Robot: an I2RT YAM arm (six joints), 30 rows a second.
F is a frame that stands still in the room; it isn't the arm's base.
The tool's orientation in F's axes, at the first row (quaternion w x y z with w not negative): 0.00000 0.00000 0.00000 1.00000
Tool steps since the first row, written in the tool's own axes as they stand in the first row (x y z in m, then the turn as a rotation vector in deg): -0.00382 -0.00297 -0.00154 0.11 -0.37 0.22; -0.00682 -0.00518 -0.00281 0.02 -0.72 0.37; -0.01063 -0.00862 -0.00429 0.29 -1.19 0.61; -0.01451 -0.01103 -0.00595 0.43 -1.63 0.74; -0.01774 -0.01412 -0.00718 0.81 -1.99 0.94; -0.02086 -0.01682 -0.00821 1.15 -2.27 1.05; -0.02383 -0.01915 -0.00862 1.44 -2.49 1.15; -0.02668 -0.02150 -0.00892 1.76 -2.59 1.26; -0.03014 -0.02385 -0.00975 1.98 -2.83 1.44; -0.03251 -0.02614 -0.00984 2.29 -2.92 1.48
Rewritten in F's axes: 0.00382 0.00297 -0.00154 -0.11 0.37 0.22; 0.00682 0.00518 -0.00281 -0.02 0.72 0.37; 0.01063 0.00862 -0.00429 -0.29 1.19 0.61; 0.01451 0.01103 -0.00595 -0.43 1.63 0.74; 0.01774 0.01412 -0.00718 -0.81 1.99 0.94; 0.02086 0.01682 -0.00821 -1.15 2.27 1.05; 0.02383 0.01915 -0.00862 -1.44 2.49 1.15; 0.02668 0.02150 -0.00892 -1.76 2.59 1.26; 0.03014 0.02385 -0.00975 -1.98 2.83 1.44; 0.03251 0.02614 -0.00984 -2.29 2.92 1.48
